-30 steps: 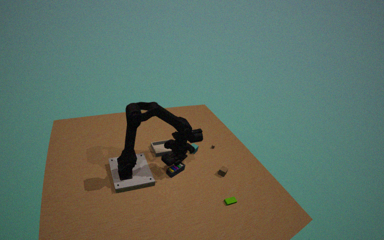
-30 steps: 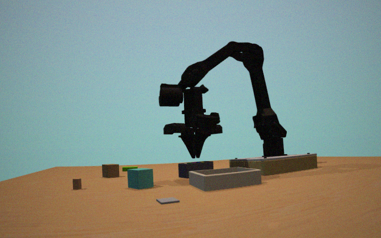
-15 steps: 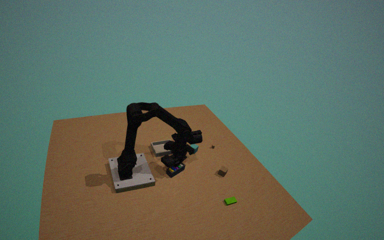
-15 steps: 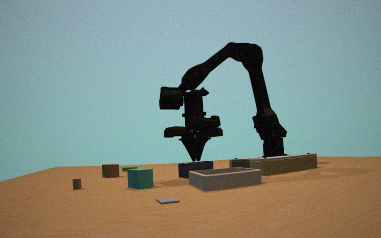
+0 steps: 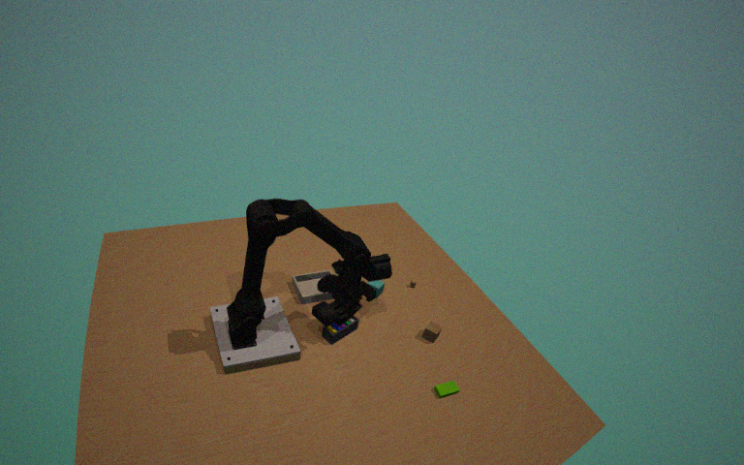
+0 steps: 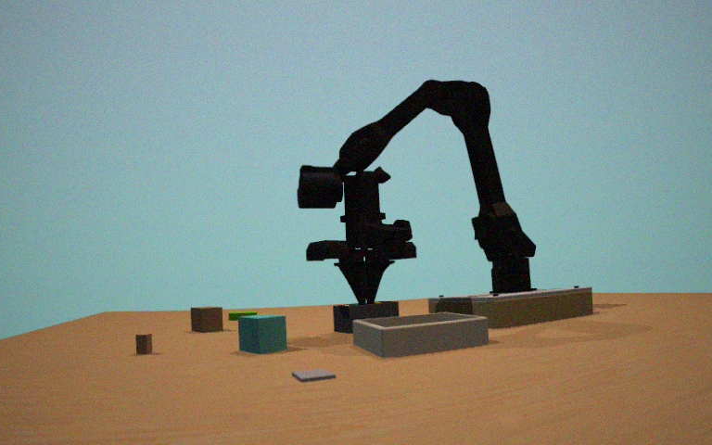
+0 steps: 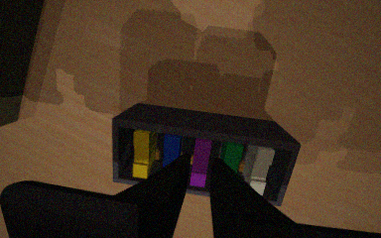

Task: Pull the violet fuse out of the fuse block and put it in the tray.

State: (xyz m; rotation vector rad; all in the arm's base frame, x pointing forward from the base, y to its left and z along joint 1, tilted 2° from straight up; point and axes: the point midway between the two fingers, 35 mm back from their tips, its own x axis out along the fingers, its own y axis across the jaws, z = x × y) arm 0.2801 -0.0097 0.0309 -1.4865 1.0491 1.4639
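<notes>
Right now the tray is 190 mm to the left of my gripper tip and 40 mm below it. From my gripper tip the other things lie so: brown cube (250 mm ahead, 100 mm to the right, 20 mm below); then teal cube (180 mm ahead, 130 mm to the left, 20 mm below); then violet fuse (10 mm below).
</notes>
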